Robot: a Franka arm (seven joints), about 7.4 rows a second.
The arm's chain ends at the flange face. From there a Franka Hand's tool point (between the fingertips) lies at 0.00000 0.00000 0.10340 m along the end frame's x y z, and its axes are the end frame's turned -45 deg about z.
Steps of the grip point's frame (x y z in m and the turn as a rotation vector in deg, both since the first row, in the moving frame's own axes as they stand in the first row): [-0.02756, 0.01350, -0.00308, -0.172, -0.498, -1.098]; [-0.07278, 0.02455, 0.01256, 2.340, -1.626, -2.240]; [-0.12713, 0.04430, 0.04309, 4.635, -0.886, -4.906]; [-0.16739, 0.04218, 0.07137, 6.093, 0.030, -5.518]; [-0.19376, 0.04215, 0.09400, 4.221, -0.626, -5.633]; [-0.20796, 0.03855, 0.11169, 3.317, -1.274, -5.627]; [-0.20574, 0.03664, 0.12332, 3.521, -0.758, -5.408]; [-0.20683, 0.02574, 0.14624, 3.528, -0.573, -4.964]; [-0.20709, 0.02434, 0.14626, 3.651, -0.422, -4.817]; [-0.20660, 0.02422, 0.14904, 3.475, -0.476, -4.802]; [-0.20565, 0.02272, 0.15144, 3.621, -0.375, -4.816]
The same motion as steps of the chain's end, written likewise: [-0.00953, 0.02817, -0.00308, -0.474, -0.231, -1.098]; [-0.02903, 0.06963, 0.01269, 0.505, -2.804, -2.240]; [-0.05134, 0.12569, 0.04344, 2.651, -3.904, -4.906]; [-0.08045, 0.15560, 0.07195, 4.330, -4.287, -5.518]; [-0.10081, 0.17109, 0.09429, 2.542, -3.427, -5.633]; [-0.11382, 0.17662, 0.11189, 1.445, -3.246, -5.627]; [-0.11396, 0.17465, 0.12352, 1.954, -3.026, -5.408]; [-0.12266, 0.16799, 0.14644, 2.090, -2.900, -4.964]; [-0.12386, 0.16754, 0.14647, 2.283, -2.880, -4.817]; [-0.12377, 0.16682, 0.14923, 2.121, -2.794, -4.802]; [-0.12409, 0.16540, 0.15165, 2.295, -2.826, -4.816]
